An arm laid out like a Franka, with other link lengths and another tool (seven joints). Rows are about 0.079 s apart.
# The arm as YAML. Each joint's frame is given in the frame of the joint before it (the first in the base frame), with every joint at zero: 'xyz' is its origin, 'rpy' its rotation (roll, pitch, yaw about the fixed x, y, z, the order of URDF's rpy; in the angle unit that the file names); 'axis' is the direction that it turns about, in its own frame. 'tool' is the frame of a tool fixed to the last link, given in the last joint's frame.
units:
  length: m
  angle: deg
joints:
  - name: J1
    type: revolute
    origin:
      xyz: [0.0, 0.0, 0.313]
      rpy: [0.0, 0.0, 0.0]
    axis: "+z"
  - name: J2
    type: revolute
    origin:
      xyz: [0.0, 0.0, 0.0]
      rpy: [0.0, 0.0, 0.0]
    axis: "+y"
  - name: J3
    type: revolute
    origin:
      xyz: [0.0, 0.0, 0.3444]
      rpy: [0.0, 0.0, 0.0]
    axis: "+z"
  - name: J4
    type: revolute
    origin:
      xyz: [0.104, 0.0, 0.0]
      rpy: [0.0, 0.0, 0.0]
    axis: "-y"
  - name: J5
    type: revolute
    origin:
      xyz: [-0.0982, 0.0, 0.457]
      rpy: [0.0, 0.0, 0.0]
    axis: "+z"
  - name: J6
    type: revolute
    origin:
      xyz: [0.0, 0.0, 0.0]
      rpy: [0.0, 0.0, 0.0]
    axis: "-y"
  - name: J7
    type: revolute
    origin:
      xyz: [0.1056, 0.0, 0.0]
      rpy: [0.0, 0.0, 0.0]
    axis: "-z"
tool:
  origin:
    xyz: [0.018, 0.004, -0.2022]
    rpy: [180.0, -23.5, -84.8]
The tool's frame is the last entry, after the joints.
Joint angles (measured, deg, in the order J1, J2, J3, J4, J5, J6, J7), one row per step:
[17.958 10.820 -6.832 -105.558 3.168 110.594 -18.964]
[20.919 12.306 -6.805 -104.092 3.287 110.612 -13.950]
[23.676 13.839 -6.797 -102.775 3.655 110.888 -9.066]
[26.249 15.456 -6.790 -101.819 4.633 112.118 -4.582]
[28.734 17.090 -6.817 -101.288 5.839 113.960 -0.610]
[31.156 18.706 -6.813 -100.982 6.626 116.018 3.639]
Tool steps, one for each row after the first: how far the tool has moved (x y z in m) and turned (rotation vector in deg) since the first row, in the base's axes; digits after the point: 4 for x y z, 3 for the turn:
[-0.0003 0.0378 -0.0046 -0.573 0.011 -2.018]
[-0.0021 0.0738 -0.0110 -0.911 -0.003 -4.248]
[-0.0042 0.1095 -0.0203 -0.542 -0.298 -6.588]
[-0.0081 0.1439 -0.0329 0.120 -0.604 -8.717]
[-0.0139 0.1763 -0.0474 0.448 -0.995 -11.014]

